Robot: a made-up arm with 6 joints. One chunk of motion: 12 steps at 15 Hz.
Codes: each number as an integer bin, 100 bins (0 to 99) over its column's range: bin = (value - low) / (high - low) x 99, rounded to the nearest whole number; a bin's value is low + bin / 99 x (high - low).
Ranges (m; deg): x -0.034..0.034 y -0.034..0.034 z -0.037..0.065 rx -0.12..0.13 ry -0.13..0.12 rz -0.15..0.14
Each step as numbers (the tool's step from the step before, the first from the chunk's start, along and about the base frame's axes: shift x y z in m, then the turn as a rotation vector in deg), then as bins.
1 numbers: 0.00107 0.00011 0.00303 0.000 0.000 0.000
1 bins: 51 50 39 48 51 51
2 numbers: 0.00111 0.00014 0.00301 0.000 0.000 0.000
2 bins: 51 50 39 48 51 51
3 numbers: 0.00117 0.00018 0.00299 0.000 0.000 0.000
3 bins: 51 50 39 48 51 51
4 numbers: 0.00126 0.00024 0.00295 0.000 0.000 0.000
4 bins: 51 50 39 48 51 51
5 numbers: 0.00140 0.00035 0.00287 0.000 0.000 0.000
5 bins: 52 50 39 48 51 51
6 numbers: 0.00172 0.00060 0.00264 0.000 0.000 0.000
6 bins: 52 50 38 48 51 51
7 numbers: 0.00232 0.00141 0.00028 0.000 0.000 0.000
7 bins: 53 52 36 48 51 51
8 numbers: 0.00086 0.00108 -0.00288 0.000 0.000 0.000
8 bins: 51 51 33 48 51 51
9 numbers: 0.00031 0.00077 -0.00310 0.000 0.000 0.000
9 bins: 50 51 33 48 51 51
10 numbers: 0.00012 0.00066 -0.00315 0.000 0.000 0.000
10 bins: 50 50 33 48 51 51
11 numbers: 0.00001 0.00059 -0.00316 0.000 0.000 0.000
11 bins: 50 50 33 48 51 51
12 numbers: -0.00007 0.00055 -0.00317 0.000 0.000 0.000
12 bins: 49 50 33 48 51 51
